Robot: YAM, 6 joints.
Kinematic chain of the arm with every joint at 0, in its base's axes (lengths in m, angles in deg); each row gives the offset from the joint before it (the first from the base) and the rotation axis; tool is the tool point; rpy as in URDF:
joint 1: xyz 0 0 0.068 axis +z
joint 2: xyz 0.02 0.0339 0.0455 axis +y
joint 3: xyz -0.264 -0.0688 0 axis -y
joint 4: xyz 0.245 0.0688 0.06 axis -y
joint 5: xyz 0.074 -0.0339 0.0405 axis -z
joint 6: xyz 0.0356 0 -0.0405 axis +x
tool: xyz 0 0 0 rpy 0 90 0
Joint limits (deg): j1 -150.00..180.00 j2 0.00..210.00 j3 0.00..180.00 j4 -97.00..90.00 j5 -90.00..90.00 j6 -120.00..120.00
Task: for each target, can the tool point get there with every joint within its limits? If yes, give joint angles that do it. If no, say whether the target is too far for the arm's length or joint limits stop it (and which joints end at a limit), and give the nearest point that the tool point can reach.
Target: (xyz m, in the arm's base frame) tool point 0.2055 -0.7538 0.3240
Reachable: no: too far | nearest point 0.1639 -0.6013 0.2803 | short by 0.164 m
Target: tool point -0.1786 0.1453 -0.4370
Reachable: no: joint limits stop it (at a limit: joint 2) | nearest point -0.1805 0.1469 -0.3800 | short by 0.057 m
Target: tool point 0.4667 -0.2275 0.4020
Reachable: yes | joints 155.01 30.06 159.62 47.49 -14.69 75.39
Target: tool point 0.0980 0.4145 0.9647
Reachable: no: too far | nearest point 0.0666 0.2816 0.6784 | short by 0.317 m
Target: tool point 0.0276 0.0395 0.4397
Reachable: yes | joints 54.86 20.51 49.26 6.47 -0.28 -31.64
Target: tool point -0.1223 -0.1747 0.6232
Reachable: yes | joints 52.36 34.54 112.20 17.31 16.04 0.47
